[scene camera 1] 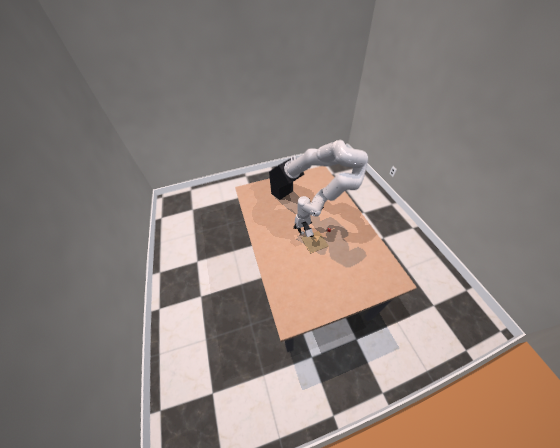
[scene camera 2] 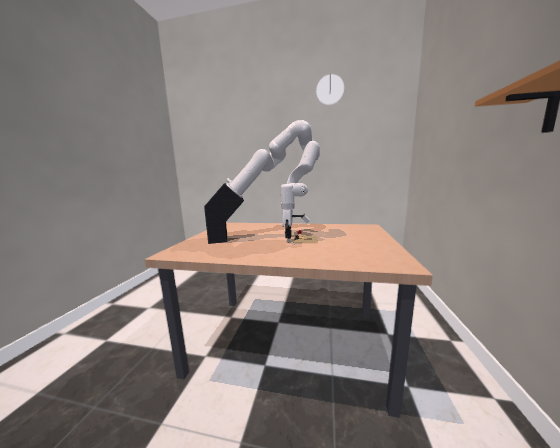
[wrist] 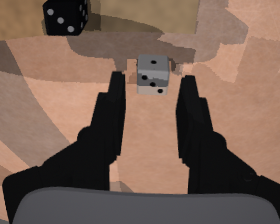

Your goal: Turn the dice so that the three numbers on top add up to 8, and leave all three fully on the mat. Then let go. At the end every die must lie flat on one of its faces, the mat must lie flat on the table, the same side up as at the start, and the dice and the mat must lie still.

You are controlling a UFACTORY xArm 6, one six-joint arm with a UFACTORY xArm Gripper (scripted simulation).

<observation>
I see my gripper (wrist: 152, 91) and a white die (wrist: 153, 71).
</observation>
